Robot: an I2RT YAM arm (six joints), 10 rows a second.
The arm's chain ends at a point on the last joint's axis. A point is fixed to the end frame.
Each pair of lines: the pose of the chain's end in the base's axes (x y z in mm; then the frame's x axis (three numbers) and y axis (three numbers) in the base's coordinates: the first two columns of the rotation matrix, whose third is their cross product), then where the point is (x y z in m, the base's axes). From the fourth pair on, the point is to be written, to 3 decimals.
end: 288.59 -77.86 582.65 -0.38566 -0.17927 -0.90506 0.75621 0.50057 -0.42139
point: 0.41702 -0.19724 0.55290
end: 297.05 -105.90 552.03 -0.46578 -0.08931 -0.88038 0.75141 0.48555 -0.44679
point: 0.41488 -0.23001 0.50364
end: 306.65 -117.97 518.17 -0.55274 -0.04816 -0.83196 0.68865 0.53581 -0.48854
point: 0.42179 -0.23507 0.44990
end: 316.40 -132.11 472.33 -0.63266 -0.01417 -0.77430 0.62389 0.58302 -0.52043
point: 0.427 -0.242 0.386
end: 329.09 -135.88 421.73 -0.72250 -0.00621 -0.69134 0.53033 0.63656 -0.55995
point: 0.432 -0.236 0.317
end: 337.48 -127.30 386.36 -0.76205 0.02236 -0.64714 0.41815 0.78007 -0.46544
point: 0.444 -0.195 0.261
